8 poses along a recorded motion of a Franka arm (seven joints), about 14 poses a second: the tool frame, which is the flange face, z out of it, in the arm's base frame.
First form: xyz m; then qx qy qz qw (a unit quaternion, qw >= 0).
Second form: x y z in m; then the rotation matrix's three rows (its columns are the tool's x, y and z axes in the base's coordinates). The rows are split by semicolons. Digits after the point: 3 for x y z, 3 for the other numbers.
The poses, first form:
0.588, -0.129, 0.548, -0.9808, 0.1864, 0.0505, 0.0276
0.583, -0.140, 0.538, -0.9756, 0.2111, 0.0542, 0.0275
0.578, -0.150, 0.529, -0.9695, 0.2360, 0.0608, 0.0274
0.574, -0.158, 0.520, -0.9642, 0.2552, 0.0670, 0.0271
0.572, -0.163, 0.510, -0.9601, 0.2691, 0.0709, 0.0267
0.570, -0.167, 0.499, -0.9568, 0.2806, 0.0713, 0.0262
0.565, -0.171, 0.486, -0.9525, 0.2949, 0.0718, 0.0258
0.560, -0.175, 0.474, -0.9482, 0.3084, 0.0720, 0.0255
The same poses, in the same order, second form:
0.588, -0.129, 0.548; 0.925, -0.368, -0.089; -0.363, -0.929, 0.073; -0.109, -0.035, -0.993
0.583, -0.140, 0.538; 0.905, -0.415, -0.094; -0.409, -0.909, 0.077; -0.117, -0.031, -0.993
0.578, -0.150, 0.529; 0.881, -0.461, -0.105; -0.454, -0.887, 0.082; -0.131, -0.024, -0.991
0.574, -0.158, 0.520; 0.861, -0.496, -0.115; -0.488, -0.868, 0.086; -0.143, -0.018, -0.990
0.572, -0.163, 0.510; 0.845, -0.521, -0.122; -0.513, -0.854, 0.089; -0.151, -0.013, -0.989
0.570, -0.167, 0.499; 0.832, -0.541, -0.122; -0.533, -0.841, 0.090; -0.151, -0.010, -0.988
0.565, -0.171, 0.486; 0.816, -0.565, -0.122; -0.558, -0.825, 0.091; -0.152, -0.007, -0.988
0.560, -0.175, 0.474; 0.799, -0.589, -0.121; -0.581, -0.808, 0.093; -0.152, -0.004, -0.988

